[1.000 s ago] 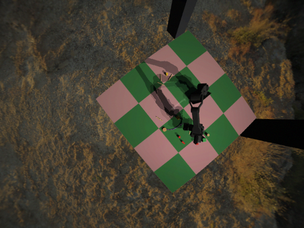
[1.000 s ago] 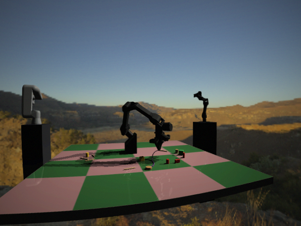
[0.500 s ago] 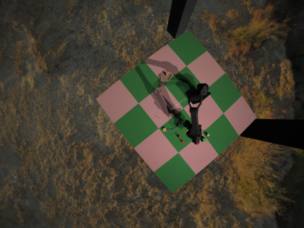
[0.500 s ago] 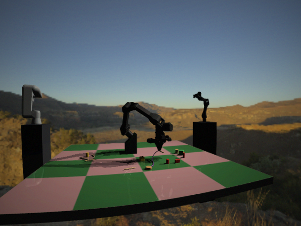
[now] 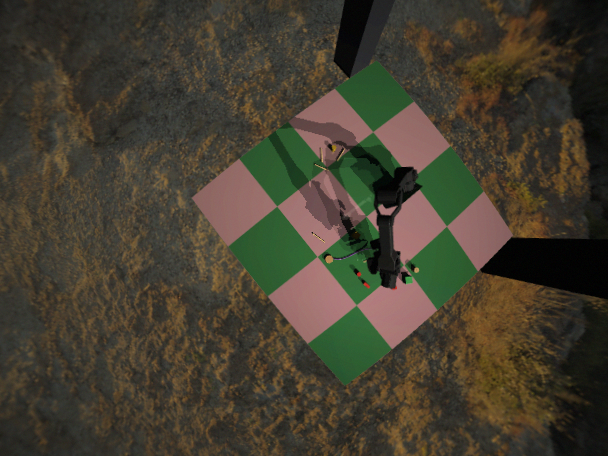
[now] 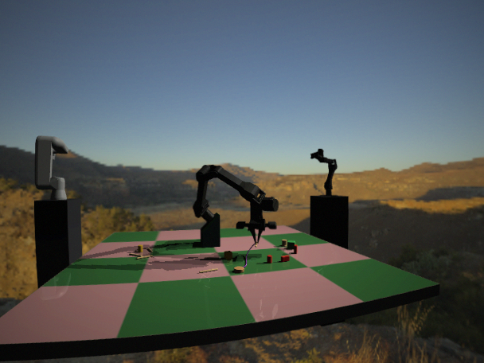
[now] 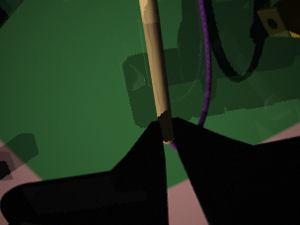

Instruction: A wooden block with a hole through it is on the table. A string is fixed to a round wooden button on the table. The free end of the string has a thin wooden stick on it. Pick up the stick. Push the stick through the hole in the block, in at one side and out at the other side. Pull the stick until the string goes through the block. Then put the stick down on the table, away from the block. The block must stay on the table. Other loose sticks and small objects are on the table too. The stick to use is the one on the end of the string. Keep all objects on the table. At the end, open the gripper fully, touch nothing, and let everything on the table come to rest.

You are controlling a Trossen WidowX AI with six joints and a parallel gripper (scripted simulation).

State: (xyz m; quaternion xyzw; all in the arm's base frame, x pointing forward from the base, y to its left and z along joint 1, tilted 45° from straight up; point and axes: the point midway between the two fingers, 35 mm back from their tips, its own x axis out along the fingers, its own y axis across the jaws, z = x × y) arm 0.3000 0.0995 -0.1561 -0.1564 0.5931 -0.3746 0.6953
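The stick is 10 mm ahead of my gripper tip. Also, from my gripper tip: red cylinder 110 mm ahead, 20 mm to the left, 40 mm below; yellow wooden block 10 mm ahead, 140 mm to the right, 40 mm below; red block 120 mm ahead, 100 mm to the left, 50 mm below.
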